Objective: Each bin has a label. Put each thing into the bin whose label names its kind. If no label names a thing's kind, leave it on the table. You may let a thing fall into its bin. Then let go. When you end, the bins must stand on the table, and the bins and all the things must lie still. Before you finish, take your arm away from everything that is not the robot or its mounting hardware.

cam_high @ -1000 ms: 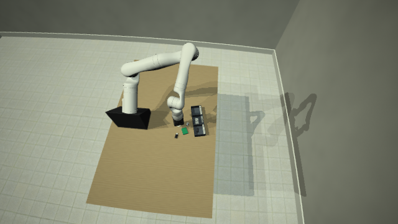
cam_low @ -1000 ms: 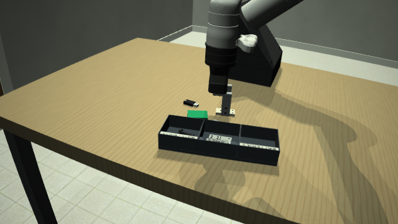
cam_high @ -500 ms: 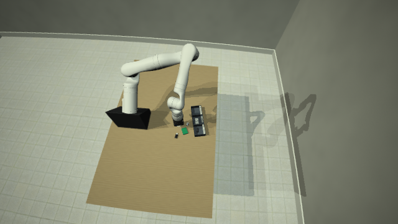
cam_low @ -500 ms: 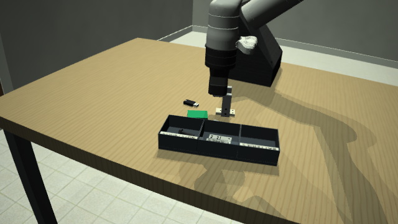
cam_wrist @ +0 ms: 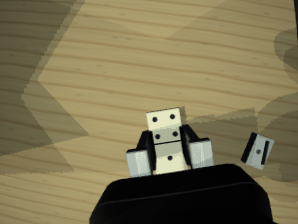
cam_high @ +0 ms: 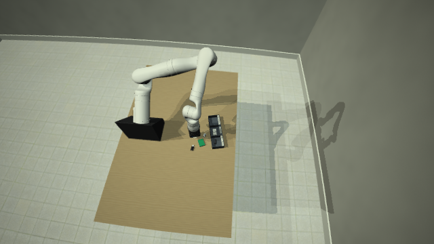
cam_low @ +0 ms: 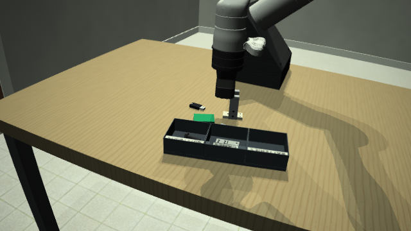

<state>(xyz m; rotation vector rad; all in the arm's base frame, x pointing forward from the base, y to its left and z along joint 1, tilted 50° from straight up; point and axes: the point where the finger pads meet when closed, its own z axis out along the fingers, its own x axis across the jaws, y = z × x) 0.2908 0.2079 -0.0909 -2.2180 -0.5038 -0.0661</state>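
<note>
Now: hand 15 cm short of the black three-part bin and 5 cm to the right of it. From my hand the other things lie so: flat green piece (6 cm ahead, 5 cm to the right, 1 cm below); domino (1 cm below); small white thing (7 cm ahead, 1 cm to the left, 1 cm below).
</note>
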